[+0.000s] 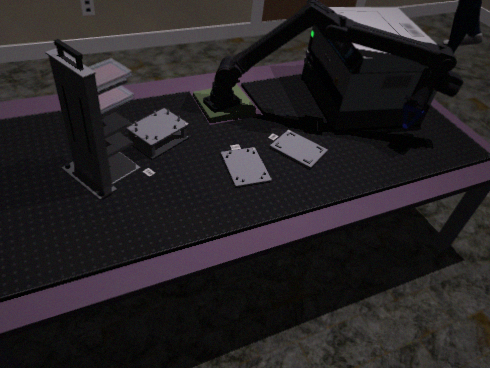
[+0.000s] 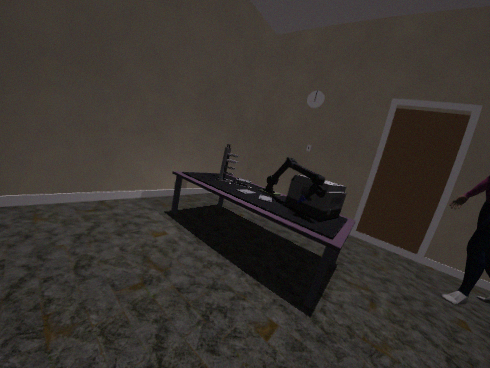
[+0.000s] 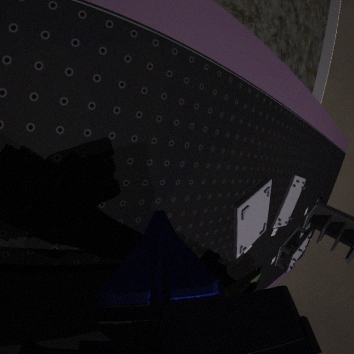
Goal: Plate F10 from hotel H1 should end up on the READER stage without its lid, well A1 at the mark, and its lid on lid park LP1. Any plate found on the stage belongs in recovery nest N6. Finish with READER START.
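Frame: origin at the arm's base, x left, y back, z up, level; metres.
Seen in the pictures: gripper, fingertip midpoint: [image 1: 404, 128] [image 2: 297, 203] [image 3: 159, 216]; arm's base at its link origin: [image 1: 221, 102] [image 2: 268, 191].
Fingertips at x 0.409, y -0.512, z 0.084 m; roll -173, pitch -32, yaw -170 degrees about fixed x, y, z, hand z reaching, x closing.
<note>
Offsets run from my fingertips to a thing's top centre.
My gripper [image 1: 412, 118] [image 2: 302, 199] [image 3: 159, 216] has blue fingers, shut and empty, low in front of the reader's near side. Whether they touch it cannot be told. The dark reader {dz +0.202, dx +0.105, dy +0.294 m} [image 1: 380, 96] [image 2: 331, 201] has a pale top and a lit green light; no stage or plate shows in it. Hotel H1 [image 1: 82, 122] [image 2: 224, 164] [image 3: 336, 216] stands at the left. Two pinkish plates {dz +0.229, dx -0.885, dy +0.392 m} [image 1: 110, 73] {dz +0.158, dx -0.885, dy +0.392 m} [image 1: 116, 97] sit on its upper shelves; their labels cannot be read. Lid park LP1 {dz -0.076, dx -0.532, dy +0.182 m} [image 1: 246, 167] [image 3: 291, 201] and nest N6 {dz -0.078, dx -0.316, dy +0.166 m} [image 1: 299, 148] [image 3: 254, 220] are bare.
A raised pale platform {dz -0.020, dx -0.711, dy +0.438 m} [image 1: 158, 127] with pins stands between the hotel and the arm's green base [image 1: 202, 102]. The arm arches over the reader's top. The purple table edge [image 1: 250, 229] [image 3: 215, 32] runs along the front. A person [image 1: 462, 22] [image 2: 479, 250] stands beyond the table.
</note>
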